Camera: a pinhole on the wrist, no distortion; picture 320 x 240 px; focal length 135.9 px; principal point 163.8 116.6 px. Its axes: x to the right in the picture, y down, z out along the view. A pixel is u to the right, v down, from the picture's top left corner.
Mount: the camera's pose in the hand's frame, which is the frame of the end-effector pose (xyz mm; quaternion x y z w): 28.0 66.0 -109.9 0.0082 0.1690 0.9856 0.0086
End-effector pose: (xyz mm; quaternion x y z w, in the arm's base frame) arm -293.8 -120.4 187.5 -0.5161 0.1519 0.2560 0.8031
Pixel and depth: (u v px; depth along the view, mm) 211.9 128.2 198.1
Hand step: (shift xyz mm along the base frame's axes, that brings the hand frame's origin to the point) -100.1 105.3 -33.5
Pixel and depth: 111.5 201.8 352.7
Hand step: 147.4 300.3 59.8
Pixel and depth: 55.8 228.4 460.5
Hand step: 400.2 456.4 94.7
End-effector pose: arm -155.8 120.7 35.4 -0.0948 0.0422 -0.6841 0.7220
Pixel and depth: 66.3 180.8 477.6
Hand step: 106.6 -342.1 427.0
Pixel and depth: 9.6 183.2 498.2
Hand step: 109.7 -562.8 467.3
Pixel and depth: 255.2 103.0 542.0
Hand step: 352.9 368.7 297.8
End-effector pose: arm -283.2 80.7 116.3 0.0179 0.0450 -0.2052 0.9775
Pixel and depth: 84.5 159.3 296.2
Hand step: 232.6 -25.3 178.8
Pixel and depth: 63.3 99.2 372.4
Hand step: 394.0 73.9 194.7
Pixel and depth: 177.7 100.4 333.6
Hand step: 102.9 186.4 194.4
